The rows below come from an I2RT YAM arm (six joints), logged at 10 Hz.
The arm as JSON. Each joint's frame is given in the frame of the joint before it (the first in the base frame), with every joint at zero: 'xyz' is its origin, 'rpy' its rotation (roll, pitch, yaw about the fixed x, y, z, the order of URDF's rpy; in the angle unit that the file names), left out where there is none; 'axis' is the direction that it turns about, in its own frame. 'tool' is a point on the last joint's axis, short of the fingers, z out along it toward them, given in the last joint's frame.
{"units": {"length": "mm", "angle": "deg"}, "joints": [
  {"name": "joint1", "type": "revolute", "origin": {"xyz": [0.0, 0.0, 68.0]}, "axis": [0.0, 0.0, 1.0]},
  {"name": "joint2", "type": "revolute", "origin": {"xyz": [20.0, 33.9, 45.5], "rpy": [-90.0, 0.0, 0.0]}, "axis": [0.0, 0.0, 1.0]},
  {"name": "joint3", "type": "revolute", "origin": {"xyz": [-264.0, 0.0, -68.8], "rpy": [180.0, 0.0, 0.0]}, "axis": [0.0, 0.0, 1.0]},
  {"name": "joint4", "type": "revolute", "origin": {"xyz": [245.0, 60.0, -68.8]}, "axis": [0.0, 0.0, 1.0]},
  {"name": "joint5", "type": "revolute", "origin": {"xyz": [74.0, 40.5, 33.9], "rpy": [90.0, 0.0, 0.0]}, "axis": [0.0, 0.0, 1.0]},
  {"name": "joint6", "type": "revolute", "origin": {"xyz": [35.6, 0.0, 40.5], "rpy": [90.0, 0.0, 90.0]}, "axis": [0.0, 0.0, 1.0]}
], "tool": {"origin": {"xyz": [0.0, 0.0, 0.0], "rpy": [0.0, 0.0, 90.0]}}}
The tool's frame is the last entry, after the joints.
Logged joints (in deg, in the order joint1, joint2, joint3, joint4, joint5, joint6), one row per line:
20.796, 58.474, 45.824, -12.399, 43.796, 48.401
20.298, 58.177, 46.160, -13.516, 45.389, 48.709
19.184, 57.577, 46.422, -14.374, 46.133, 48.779
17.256, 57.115, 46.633, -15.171, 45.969, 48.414
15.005, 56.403, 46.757, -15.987, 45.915, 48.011
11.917, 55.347, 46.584, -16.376, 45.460, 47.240
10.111, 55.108, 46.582, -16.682, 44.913, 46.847
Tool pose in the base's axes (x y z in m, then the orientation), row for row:
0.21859, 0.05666, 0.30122, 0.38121, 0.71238, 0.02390, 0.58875
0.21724, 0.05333, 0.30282, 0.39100, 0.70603, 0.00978, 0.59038
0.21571, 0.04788, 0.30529, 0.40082, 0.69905, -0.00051, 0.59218
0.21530, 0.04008, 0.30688, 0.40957, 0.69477, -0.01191, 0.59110
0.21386, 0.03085, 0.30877, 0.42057, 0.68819, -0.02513, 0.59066
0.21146, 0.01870, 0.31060, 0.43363, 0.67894, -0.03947, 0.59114
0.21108, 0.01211, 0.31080, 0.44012, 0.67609, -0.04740, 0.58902
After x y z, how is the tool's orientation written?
As a quaternion, x y z w.
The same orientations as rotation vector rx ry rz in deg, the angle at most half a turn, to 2 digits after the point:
50.87, 95.06, 3.19
52.14, 94.15, 1.30
53.41, 93.15, -0.07
54.60, 92.62, -1.59
56.08, 91.76, -3.35
57.81, 90.51, -5.26
58.72, 90.21, -6.32

